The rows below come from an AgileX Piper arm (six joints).
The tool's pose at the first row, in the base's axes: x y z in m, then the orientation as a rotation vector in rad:
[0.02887, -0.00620, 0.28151, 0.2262, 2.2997, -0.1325]
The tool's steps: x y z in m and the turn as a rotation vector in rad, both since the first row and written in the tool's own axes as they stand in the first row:
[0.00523, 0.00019, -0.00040, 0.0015, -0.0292, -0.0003]
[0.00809, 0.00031, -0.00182, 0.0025, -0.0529, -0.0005]
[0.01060, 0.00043, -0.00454, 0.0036, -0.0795, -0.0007]
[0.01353, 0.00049, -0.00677, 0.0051, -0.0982, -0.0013]
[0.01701, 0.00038, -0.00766, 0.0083, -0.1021, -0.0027]
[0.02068, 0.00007, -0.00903, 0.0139, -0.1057, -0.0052]
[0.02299, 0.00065, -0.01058, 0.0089, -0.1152, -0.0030]
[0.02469, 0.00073, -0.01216, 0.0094, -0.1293, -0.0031]
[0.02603, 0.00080, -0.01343, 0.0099, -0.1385, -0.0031]
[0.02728, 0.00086, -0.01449, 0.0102, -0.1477, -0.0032]
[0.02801, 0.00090, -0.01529, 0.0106, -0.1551, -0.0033]
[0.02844, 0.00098, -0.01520, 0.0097, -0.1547, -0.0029]
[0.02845, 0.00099, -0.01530, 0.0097, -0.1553, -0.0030]
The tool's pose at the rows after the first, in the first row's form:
[0.02516, -0.00532, 0.27790, 0.2233, 2.2707, -0.1368]
[0.02227, -0.00462, 0.27673, 0.2209, 2.2471, -0.1400]
[0.01867, -0.00374, 0.27670, 0.2182, 2.2207, -0.1435]
[0.01514, -0.00295, 0.27603, 0.2161, 2.2022, -0.1470]
[0.01217, -0.00249, 0.27405, 0.2157, 2.1984, -0.1516]
[0.00870, -0.00212, 0.27226, 0.2153, 2.1950, -0.1594]
[0.00617, -0.00102, 0.27157, 0.2142, 2.1854, -0.1534]
[0.00392, -0.00047, 0.27138, 0.2127, 2.1714, -0.1551]
[0.00213, -0.00003, 0.27123, 0.2119, 2.1622, -0.1563]
[0.00055, 0.00036, 0.27102, 0.2109, 2.1531, -0.1574]
[-0.00050, 0.00062, 0.27101, 0.2102, 2.1457, -0.1585]
[-0.00070, 0.00074, 0.27063, 0.2102, 2.1461, -0.1572]
[-0.00078, 0.00076, 0.27069, 0.2100, 2.1455, -0.1573]

